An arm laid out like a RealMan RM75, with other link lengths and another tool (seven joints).
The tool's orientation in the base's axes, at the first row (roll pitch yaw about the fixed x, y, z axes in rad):
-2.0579, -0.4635, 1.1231
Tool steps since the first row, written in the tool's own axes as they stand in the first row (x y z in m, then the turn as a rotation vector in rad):
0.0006, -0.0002, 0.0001, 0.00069, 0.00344, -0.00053
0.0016, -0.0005, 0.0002, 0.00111, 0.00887, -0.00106
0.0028, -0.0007, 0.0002, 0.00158, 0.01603, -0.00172
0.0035, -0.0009, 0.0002, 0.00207, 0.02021, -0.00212
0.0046, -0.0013, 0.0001, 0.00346, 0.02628, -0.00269
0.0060, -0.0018, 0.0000, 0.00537, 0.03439, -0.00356
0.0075, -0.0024, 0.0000, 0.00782, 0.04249, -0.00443
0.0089, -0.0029, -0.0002, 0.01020, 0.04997, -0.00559
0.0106, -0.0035, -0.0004, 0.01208, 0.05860, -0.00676
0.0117, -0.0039, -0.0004, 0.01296, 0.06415, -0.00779
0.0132, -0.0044, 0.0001, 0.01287, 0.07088, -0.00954
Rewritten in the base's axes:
0.0000, 0.0005, 0.0004, 0.00268, 0.00078, -0.00219
0.0002, 0.0013, 0.0010, 0.00644, 0.00165, -0.00607
0.0005, 0.0023, 0.0017, 0.01133, 0.00275, -0.01124
0.0007, 0.0028, 0.0022, 0.01428, 0.00356, -0.01416
0.0009, 0.0036, 0.0030, 0.01882, 0.00529, -0.01810
0.0013, 0.0046, 0.0041, 0.02498, 0.00758, -0.02329
0.0015, 0.0057, 0.0053, 0.03135, 0.01030, -0.02824
0.0019, 0.0066, 0.0064, 0.03753, 0.01270, -0.03260
0.0023, 0.0078, 0.0077, 0.04420, 0.01488, -0.03809
0.0025, 0.0086, 0.0085, 0.04856, 0.01585, -0.04165
0.0024, 0.0100, 0.0093, 0.05375, 0.01581, -0.04628

